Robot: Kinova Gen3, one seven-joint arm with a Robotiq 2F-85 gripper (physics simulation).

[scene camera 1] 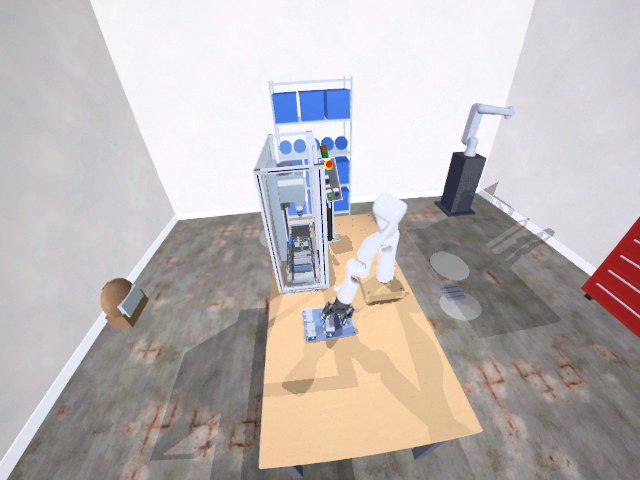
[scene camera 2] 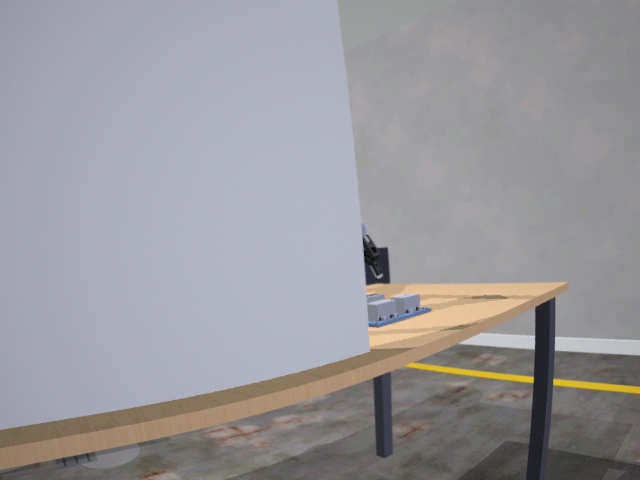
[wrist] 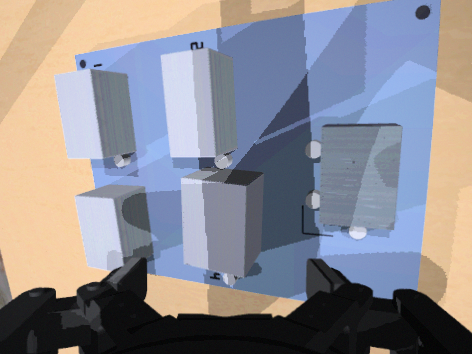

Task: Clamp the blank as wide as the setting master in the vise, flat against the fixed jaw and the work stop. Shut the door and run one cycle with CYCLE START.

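Frame: origin at the arm's base, x right, y back, z down, level; metres.
Seen in the pictures: gripper, fingertip midpoint: (scene camera 1: 333, 321) (scene camera 2: 368, 285) (wrist: 227, 276); arm's base, link origin: (scene camera 1: 383, 276).
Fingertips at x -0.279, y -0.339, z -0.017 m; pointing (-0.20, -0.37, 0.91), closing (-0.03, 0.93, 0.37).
Observation:
Pixels of each thing's top centre, then the offset from my fingertips to it. "spot": a spot on its surface instead.
- blue plate, top centre: (wrist: 223, 171) (scene camera 2: 364, 312) (scene camera 1: 327, 321) dx +0.043, dy -0.027, dz +0.060 m
- blank 1, top centre: (wrist: 77, 116) (scene camera 2: 380, 301) (scene camera 1: 308, 313) dx +0.084, dy -0.122, dz +0.024 m
- blank 2, top centre: (wrist: 187, 105) dx +0.089, dy -0.033, dz +0.024 m
- blank 4, top centre: (wrist: 212, 228) (scene camera 2: 369, 295) (scene camera 1: 329, 322) dx +0.015, dy -0.019, dz +0.024 m
- darker grey block, top centre: (wrist: 357, 178) dx +0.050, dy +0.062, dz +0.035 m
- red button, surface spot: (scene camera 1: 328, 164) spot: dx +0.785, dy +0.081, dz -0.515 m
- green button, surface spot: (scene camera 1: 329, 195) spot: dx +0.705, dy +0.072, dz -0.337 m
My gripper (scene camera 1: 338, 313) (wrist: 227, 276) is open and empty above the near edge of the blue plate (scene camera 1: 345, 335) (scene camera 2: 424, 311) (wrist: 270, 65). Four light grey blanks stand on it in the wrist view: blank 1 (wrist: 79, 115) at far left, blank 2 (wrist: 182, 105) beside it, a shorter one (wrist: 97, 227) at near left, and blank 4 (wrist: 215, 220), roughly square to the plate, just ahead of the fingers. A darker grey block (wrist: 360, 175), apparently the setting master, lies at right against round pins. The vise (scene camera 1: 301, 259) is inside the machine enclosure; its jaws and the door's state are unclear.
The framed machine enclosure (scene camera 1: 324, 232) stands behind the plate. Its control panel (scene camera 1: 333, 180) has a red button (scene camera 1: 328, 164) and a green button (scene camera 1: 329, 195). The robot's base stands on a wooden block (scene camera 1: 383, 295). A large grey panel (scene camera 2: 180, 206) blocks much of scene camera 2.

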